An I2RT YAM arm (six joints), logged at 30 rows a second.
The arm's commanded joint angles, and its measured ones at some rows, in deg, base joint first. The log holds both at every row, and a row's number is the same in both.
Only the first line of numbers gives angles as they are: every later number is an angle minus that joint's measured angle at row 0.
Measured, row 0: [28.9, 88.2, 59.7, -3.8, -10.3, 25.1]
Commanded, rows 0 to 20: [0.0, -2.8, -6.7, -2.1, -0.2, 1.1]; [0.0, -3.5, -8.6, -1.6, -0.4, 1.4]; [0.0, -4.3, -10.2, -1.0, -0.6, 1.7]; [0.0, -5.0, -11.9, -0.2, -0.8, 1.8]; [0.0, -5.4, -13.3, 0.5, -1.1, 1.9]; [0.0, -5.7, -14.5, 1.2, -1.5, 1.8]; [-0.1, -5.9, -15.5, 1.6, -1.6, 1.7]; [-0.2, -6.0, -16.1, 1.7, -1.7, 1.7]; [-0.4, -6.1, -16.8, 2.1, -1.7, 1.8]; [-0.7, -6.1, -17.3, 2.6, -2.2, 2.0]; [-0.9, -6.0, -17.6, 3.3, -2.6, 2.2]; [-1.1, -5.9, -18.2, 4.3, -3.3, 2.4]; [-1.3, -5.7, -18.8, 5.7, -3.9, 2.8]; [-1.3, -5.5, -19.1, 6.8, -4.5, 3.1]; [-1.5, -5.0, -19.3, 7.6, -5.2, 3.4]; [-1.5, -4.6, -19.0, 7.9, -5.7, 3.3]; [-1.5, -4.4, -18.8, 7.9, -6.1, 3.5]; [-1.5, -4.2, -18.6, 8.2, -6.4, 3.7]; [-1.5, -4.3, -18.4, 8.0, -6.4, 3.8]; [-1.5, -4.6, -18.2, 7.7, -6.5, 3.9]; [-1.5, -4.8, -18.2, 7.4, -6.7, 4.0]
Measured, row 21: [-1.3, -4.0, -18.9, 4.9, -5.1, 3.1]
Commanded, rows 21 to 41: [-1.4, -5.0, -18.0, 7.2, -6.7, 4.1]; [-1.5, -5.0, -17.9, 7.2, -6.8, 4.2]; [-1.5, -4.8, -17.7, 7.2, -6.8, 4.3]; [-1.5, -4.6, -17.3, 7.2, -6.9, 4.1]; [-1.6, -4.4, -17.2, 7.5, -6.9, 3.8]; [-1.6, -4.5, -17.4, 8.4, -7.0, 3.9]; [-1.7, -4.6, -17.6, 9.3, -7.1, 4.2]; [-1.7, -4.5, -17.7, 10.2, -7.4, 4.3]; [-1.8, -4.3, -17.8, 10.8, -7.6, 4.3]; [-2.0, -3.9, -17.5, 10.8, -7.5, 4.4]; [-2.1, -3.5, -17.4, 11.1, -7.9, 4.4]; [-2.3, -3.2, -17.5, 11.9, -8.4, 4.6]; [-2.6, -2.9, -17.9, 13.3, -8.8, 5.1]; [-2.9, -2.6, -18.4, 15.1, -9.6, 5.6]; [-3.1, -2.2, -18.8, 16.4, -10.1, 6.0]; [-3.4, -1.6, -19.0, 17.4, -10.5, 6.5]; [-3.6, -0.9, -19.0, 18.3, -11.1, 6.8]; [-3.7, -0.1, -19.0, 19.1, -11.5, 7.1]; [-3.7, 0.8, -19.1, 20.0, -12.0, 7.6]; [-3.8, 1.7, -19.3, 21.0, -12.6, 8.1]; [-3.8, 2.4, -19.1, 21.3, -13.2, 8.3]
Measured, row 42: [-3.6, 0.8, -18.7, 16.1, -10.6, 6.5]
